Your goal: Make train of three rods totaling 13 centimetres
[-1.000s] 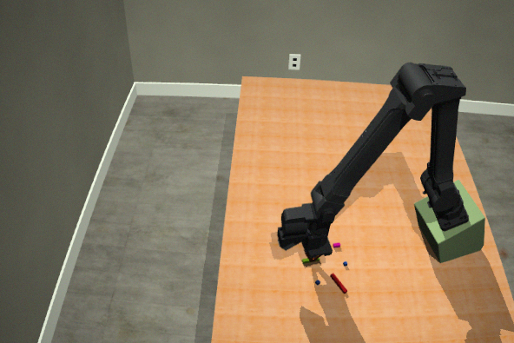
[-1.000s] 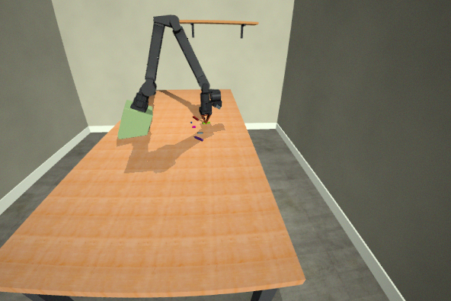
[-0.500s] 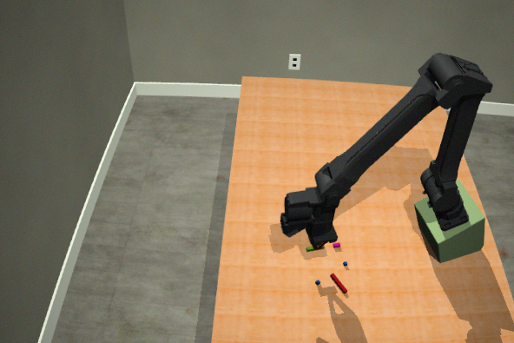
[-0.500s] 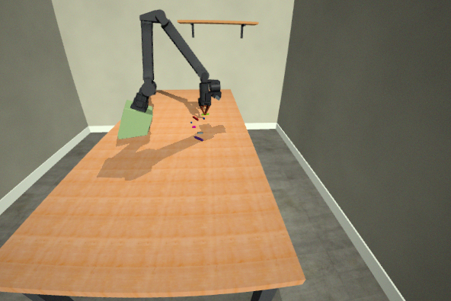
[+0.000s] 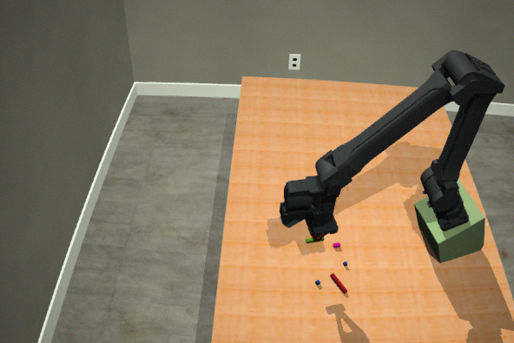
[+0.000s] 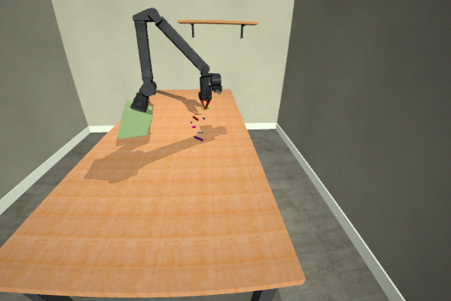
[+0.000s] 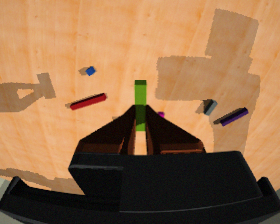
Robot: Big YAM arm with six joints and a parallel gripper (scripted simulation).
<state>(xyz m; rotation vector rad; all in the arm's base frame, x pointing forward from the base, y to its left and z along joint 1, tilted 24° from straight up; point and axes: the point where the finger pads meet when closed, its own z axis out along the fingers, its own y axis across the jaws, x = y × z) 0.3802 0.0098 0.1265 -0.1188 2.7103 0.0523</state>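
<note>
My hand is 110 mm above the magenta rod, 80 mm past it and 50 mm to the left of it. Round my hand: lime rod: 10 mm below; red rod: 110 mm below, 90 mm to the left, 60 mm behind; grey rod: 140 mm to the right, 110 mm below, 50 mm behind.
</note>
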